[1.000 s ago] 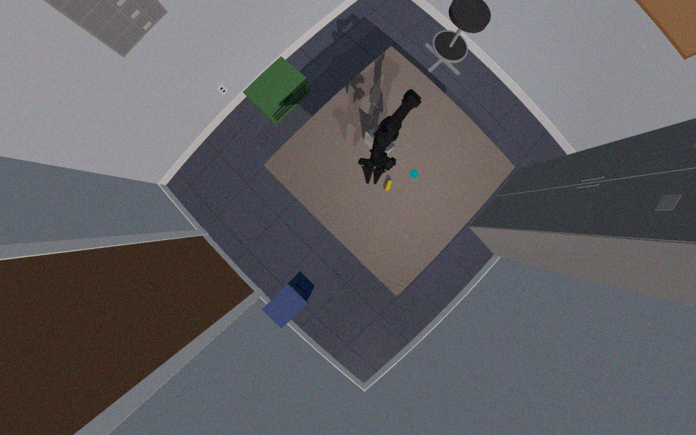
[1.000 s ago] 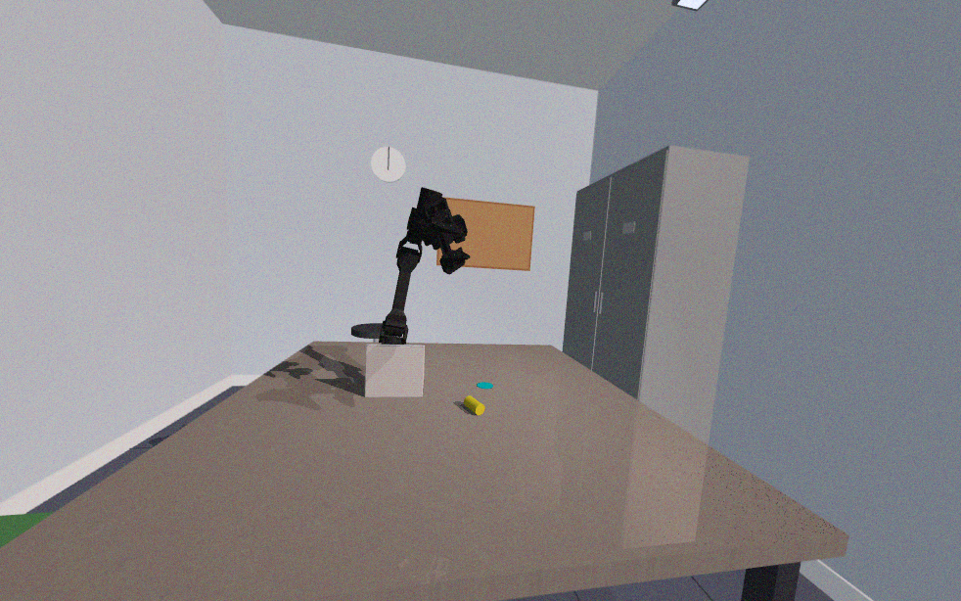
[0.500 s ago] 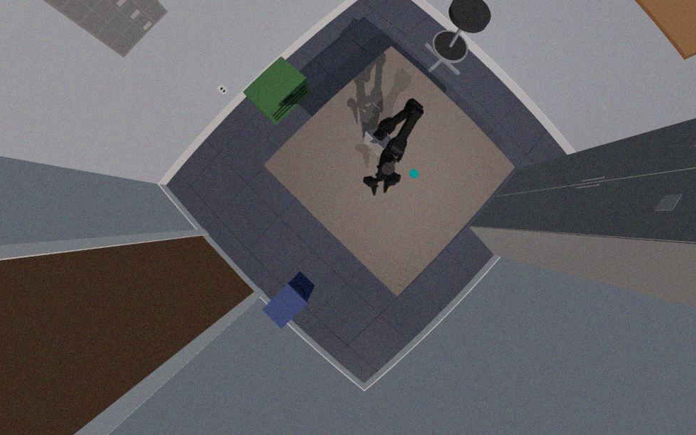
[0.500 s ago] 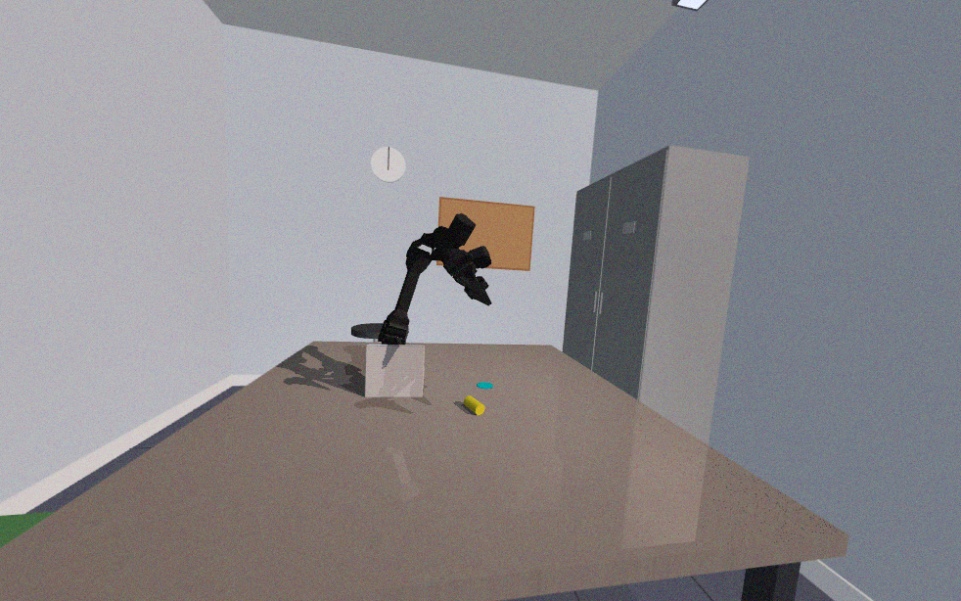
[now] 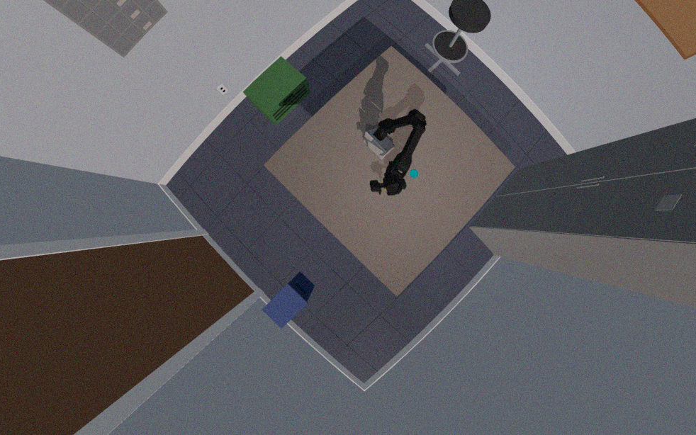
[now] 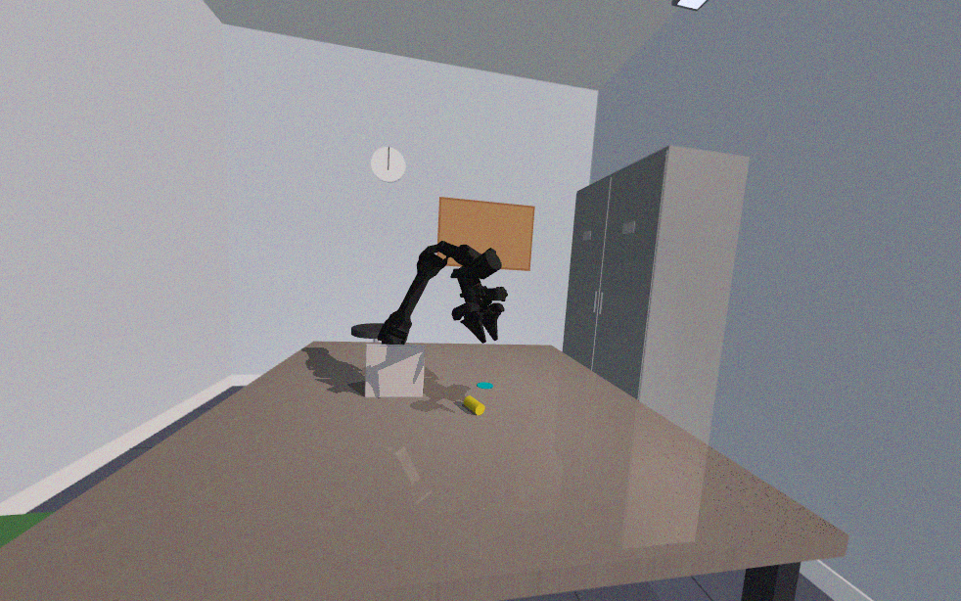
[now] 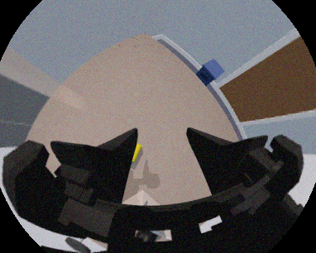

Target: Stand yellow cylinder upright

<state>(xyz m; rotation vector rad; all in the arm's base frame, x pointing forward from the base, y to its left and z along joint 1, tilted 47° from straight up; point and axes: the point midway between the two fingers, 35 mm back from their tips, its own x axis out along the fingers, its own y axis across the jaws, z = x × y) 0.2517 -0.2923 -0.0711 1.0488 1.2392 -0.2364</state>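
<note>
Right now my gripper tip is 22 cm above the yellow tall cylinder, 10 cm to the right of it and 1 cm past it. Also, from my gripper tip: cyan circle (29 cm to the left, 23 cm below, 6 cm ahead).
</note>
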